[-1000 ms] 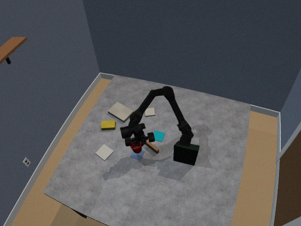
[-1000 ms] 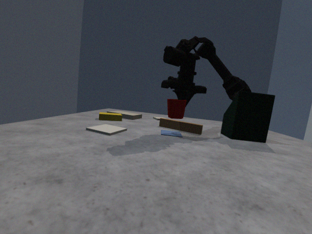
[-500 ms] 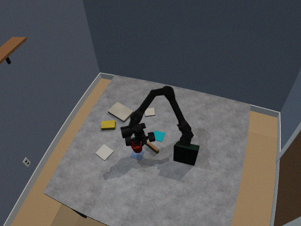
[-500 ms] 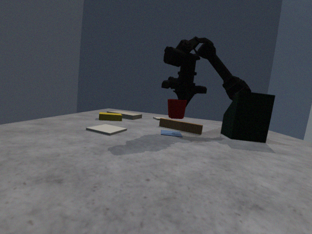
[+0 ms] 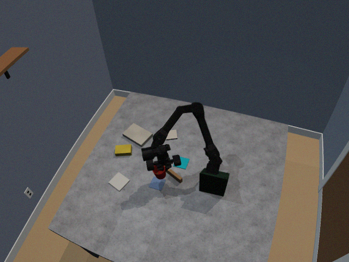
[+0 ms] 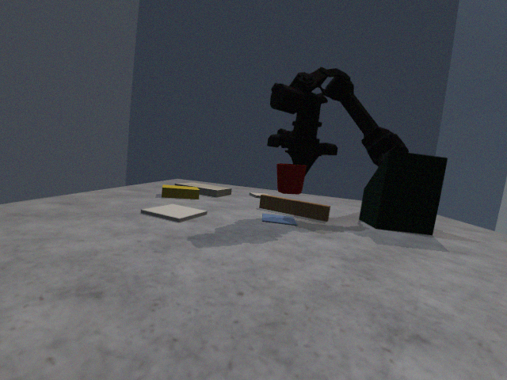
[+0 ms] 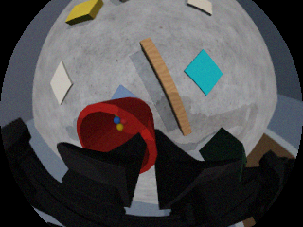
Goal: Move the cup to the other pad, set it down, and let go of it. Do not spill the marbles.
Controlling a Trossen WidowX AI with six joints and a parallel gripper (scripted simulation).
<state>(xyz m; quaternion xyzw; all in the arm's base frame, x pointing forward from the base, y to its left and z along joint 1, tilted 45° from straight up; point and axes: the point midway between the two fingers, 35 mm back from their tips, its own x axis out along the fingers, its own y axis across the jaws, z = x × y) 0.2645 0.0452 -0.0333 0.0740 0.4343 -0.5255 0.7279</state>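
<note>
My gripper tip is now 3 cm past the cyan pad, 15 cm to the left of it and 11 cm above it. Also, from my gripper tip: yellow block: 36 cm ahead, 9 cm to the right, 9 cm below; wooden bar: 5 cm to the right, 9 cm below; cup: 3 cm ahead, 2 cm to the left.
</note>
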